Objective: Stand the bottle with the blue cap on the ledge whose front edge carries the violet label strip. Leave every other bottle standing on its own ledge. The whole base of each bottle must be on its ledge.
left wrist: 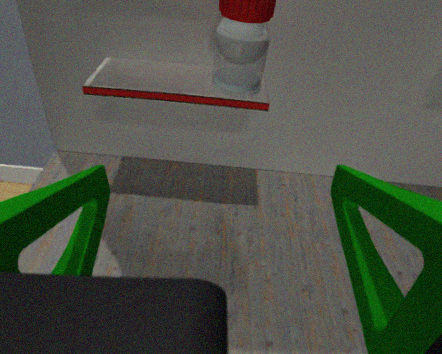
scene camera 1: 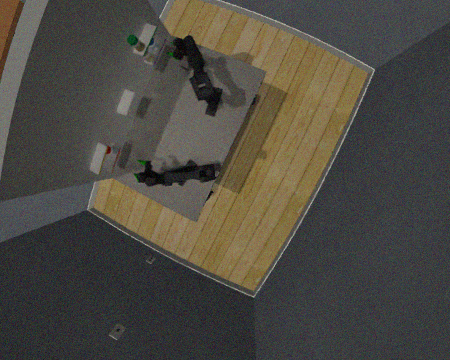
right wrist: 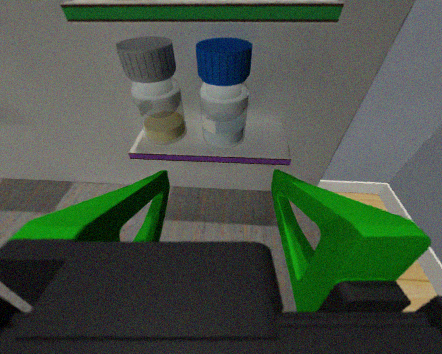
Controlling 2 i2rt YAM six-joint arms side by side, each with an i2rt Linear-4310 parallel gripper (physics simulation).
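Labels:
I am looking at a spot on a wall (left wrist: pixel 351 90), and it is the same spot as (scene camera 1: pixel 117 127).

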